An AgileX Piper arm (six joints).
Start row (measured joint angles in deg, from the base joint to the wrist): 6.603, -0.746, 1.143, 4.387, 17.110, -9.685
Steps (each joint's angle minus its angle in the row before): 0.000, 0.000, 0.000, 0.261, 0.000, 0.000; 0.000, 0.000, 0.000, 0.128, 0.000, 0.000; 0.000, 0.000, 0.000, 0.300, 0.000, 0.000; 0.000, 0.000, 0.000, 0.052, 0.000, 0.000; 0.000, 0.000, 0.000, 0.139, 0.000, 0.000; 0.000, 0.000, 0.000, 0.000, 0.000, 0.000; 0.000, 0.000, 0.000, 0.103, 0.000, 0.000; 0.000, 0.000, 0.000, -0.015, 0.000, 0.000; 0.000, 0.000, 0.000, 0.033, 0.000, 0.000; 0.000, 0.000, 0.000, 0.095, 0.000, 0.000; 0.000, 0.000, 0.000, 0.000, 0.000, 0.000; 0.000, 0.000, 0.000, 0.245, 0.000, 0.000; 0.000, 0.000, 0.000, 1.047, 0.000, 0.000; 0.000, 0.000, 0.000, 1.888, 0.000, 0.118; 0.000, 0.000, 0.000, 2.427, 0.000, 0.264; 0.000, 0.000, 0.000, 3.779, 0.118, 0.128; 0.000, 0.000, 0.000, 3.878, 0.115, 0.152; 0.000, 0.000, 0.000, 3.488, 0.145, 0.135; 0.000, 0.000, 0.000, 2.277, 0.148, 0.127; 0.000, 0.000, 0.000, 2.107, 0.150, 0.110
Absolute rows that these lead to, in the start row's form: 6.603, -0.746, 1.143, 4.648, 17.110, -9.685; 6.603, -0.746, 1.143, 4.776, 17.110, -9.685; 6.603, -0.746, 1.143, 5.076, 17.110, -9.685; 6.603, -0.746, 1.143, 5.128, 17.110, -9.685; 6.603, -0.746, 1.143, 5.267, 17.110, -9.685; 6.603, -0.746, 1.143, 5.267, 17.110, -9.685; 6.603, -0.746, 1.143, 5.370, 17.110, -9.685; 6.603, -0.746, 1.143, 5.355, 17.110, -9.685; 6.603, -0.746, 1.143, 5.388, 17.110, -9.685; 6.603, -0.746, 1.143, 5.483, 17.110, -9.685; 6.603, -0.746, 1.143, 5.483, 17.110, -9.685; 6.603, -0.746, 1.143, 5.728, 17.110, -9.685; 6.603, -0.746, 1.143, 6.775, 17.110, -9.685; 6.603, -0.746, 1.143, 8.663, 17.110, -9.567; 6.603, -0.746, 1.143, 11.090, 17.110, -9.303; 6.603, -0.746, 1.143, 14.869, 17.228, -9.175; 6.603, -0.746, 1.143, 18.747, 17.343, -9.023; 6.603, -0.746, 1.143, 22.235, 17.488, -8.888; 6.603, -0.746, 1.143, 24.512, 17.636, -8.761; 6.603, -0.746, 1.143, 26.619, 17.786, -8.651
